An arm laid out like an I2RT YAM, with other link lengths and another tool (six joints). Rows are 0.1 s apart.
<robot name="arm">
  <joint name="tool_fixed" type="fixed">
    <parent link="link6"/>
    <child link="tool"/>
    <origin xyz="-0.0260 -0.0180 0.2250" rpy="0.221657 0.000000 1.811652"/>
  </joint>
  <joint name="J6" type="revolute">
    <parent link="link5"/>
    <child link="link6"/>
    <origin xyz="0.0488 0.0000 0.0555" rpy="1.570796 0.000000 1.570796"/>
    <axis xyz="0 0 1"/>
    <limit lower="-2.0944" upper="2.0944"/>
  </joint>
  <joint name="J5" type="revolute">
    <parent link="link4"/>
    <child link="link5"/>
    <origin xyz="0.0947 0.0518 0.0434" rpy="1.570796 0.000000 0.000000"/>
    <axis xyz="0 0 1"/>
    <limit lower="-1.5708" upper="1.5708"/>
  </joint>
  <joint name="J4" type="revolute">
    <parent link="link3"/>
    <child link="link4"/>
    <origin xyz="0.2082 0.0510 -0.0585" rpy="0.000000 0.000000 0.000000"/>
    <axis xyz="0 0 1"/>
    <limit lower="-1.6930" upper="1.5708"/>
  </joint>
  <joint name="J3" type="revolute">
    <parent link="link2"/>
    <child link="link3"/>
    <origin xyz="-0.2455 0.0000 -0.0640" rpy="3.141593 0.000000 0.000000"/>
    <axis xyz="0 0 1"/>
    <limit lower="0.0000" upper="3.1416"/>
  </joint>
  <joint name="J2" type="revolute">
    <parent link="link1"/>
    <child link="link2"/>
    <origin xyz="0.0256 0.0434 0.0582" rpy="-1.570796 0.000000 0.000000"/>
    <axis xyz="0 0 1"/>
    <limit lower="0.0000" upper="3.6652"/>
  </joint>
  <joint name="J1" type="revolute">
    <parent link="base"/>
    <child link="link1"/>
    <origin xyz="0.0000 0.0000 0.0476" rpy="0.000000 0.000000 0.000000"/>
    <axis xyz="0 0 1"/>
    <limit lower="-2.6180" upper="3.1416"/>
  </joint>
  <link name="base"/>
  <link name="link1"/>
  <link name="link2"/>
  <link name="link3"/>
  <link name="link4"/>
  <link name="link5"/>
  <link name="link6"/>
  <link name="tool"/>
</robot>
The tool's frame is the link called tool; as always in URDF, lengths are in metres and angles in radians.
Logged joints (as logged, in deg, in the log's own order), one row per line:
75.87, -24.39, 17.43, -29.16, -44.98, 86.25
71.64, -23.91, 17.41, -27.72, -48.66, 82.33
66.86, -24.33, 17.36, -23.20, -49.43, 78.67
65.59, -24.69, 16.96, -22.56, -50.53, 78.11
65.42, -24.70, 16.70, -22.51, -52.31, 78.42
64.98, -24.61, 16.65, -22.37, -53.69, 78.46
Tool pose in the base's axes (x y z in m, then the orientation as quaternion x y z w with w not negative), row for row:
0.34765, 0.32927, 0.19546, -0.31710, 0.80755, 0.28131, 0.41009
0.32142, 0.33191, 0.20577, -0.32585, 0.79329, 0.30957, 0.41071
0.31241, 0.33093, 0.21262, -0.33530, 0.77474, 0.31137, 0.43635
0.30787, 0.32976, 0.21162, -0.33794, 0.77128, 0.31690, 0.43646
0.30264, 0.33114, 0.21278, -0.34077, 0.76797, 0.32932, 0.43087
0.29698, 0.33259, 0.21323, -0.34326, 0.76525, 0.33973, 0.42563
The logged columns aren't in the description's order. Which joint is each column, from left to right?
Columns, left to right: J3, J6, J1, J4, J5, J2.
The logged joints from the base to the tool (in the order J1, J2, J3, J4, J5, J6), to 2 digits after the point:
17.43, 86.25, 75.87, -29.16, -44.98, -24.39
17.41, 82.33, 71.64, -27.72, -48.66, -23.91
17.36, 78.67, 66.86, -23.20, -49.43, -24.33
16.96, 78.11, 65.59, -22.56, -50.53, -24.69
16.70, 78.42, 65.42, -22.51, -52.31, -24.70
16.65, 78.46, 64.98, -22.37, -53.69, -24.61

